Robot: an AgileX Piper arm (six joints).
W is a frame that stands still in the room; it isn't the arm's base.
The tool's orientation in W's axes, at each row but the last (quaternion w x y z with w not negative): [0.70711 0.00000 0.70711 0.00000]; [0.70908 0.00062 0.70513 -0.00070]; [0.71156 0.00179 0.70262 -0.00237]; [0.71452 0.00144 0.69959 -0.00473]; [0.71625 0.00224 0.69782 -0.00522]
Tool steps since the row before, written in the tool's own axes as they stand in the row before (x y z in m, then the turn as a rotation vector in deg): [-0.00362 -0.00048 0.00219 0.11 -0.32 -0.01]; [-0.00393 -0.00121 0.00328 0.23 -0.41 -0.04]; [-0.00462 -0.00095 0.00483 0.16 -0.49 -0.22]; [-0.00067 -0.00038 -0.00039 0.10 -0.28 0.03]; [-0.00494 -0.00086 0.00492 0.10 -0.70 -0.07]
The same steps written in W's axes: [0.00219 -0.00048 0.00362 -0.01 -0.32 -0.11]; [0.00326 -0.00122 0.00395 -0.04 -0.41 -0.23]; [0.00477 -0.00097 0.00468 -0.22 -0.49 -0.16]; [-0.00041 -0.00037 0.00066 0.03 -0.28 -0.10]; [0.00478 -0.00089 0.00507 -0.07 -0.70 -0.10]
